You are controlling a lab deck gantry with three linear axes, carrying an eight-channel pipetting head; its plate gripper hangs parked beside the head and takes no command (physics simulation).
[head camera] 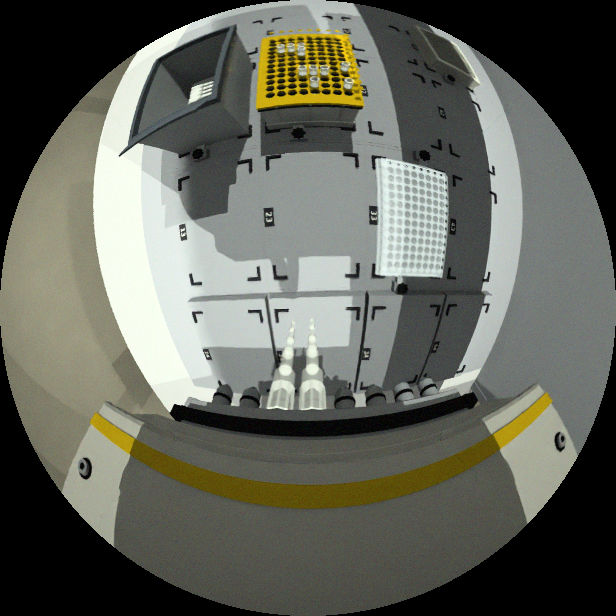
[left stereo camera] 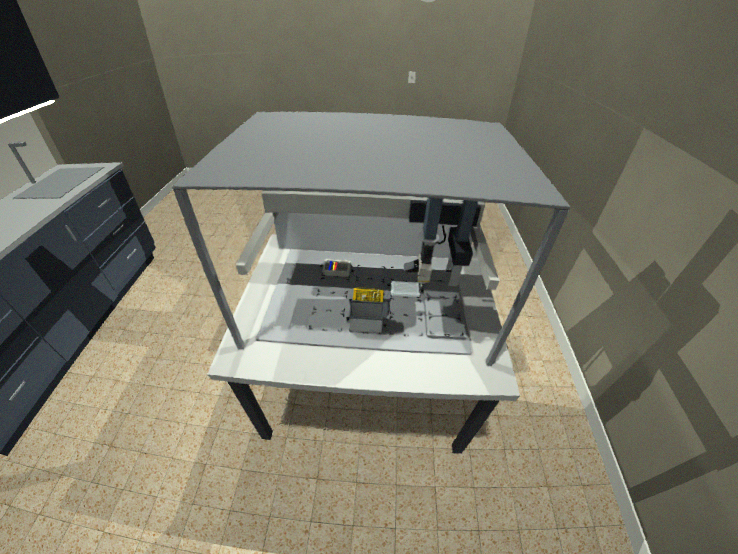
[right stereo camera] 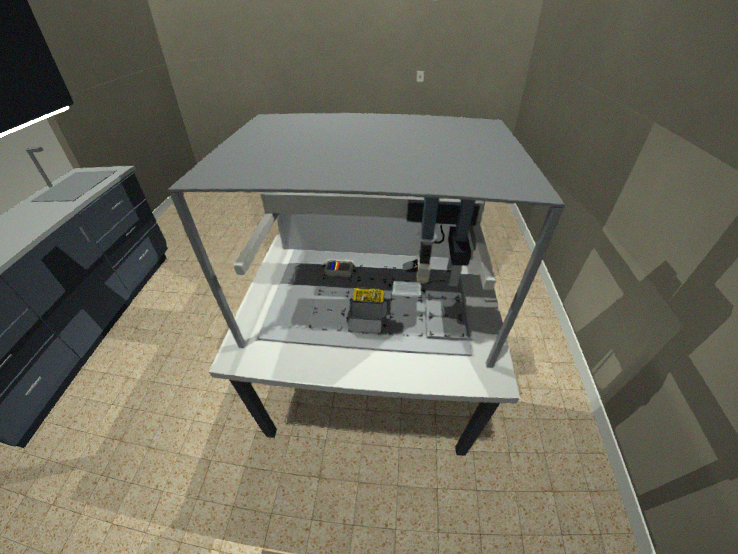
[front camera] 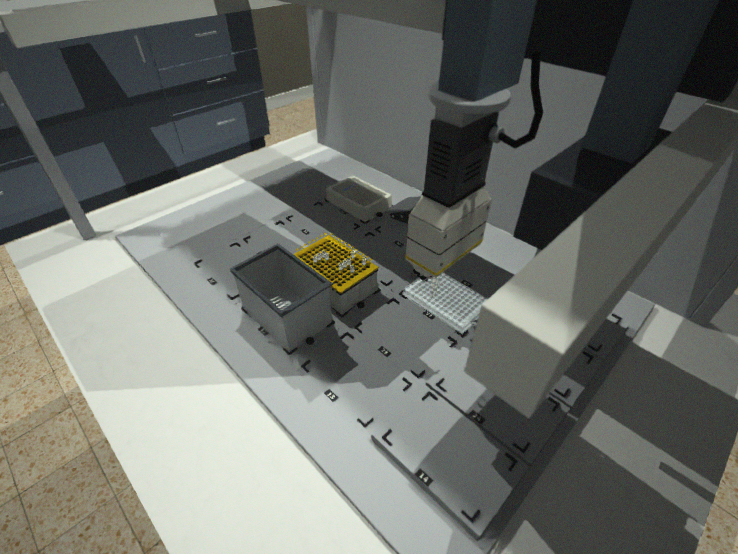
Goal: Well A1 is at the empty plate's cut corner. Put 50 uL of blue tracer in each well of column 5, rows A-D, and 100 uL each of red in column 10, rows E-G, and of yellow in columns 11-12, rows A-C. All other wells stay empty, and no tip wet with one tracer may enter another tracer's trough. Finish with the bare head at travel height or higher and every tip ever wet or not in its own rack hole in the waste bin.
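Note:
A post [left stereo camera: 557, 220] is visible.

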